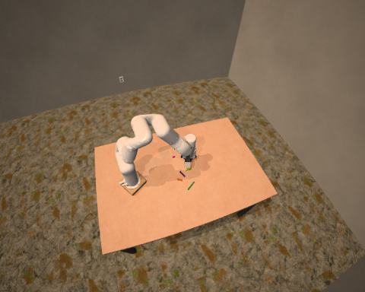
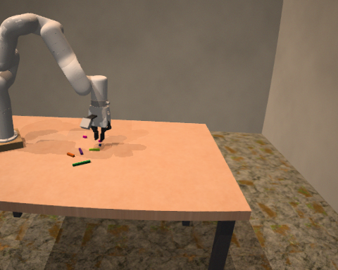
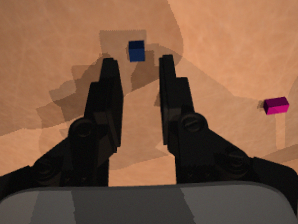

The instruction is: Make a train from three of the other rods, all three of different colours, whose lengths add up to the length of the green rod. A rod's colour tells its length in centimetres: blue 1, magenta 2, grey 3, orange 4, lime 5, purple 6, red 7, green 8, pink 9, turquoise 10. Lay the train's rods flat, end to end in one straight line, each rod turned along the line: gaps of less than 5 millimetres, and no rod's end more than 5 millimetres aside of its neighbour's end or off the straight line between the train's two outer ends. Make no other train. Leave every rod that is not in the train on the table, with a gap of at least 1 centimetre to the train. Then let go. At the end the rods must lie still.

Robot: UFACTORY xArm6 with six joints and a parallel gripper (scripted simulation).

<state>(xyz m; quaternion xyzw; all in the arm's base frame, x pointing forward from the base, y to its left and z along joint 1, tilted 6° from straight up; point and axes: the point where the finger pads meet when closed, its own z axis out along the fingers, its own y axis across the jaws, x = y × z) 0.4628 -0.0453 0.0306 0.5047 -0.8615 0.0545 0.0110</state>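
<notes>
Now: hand 50 mm above the blue rod. From my hand the other things lie so: orange rod (130 mm behind, 100 mm to the right, 50 mm below); then lime rod (50 mm to the right, 50 mm below, 30 mm behind); then purple rod (90 mm behind, 60 mm to the right, 50 mm below).
</notes>
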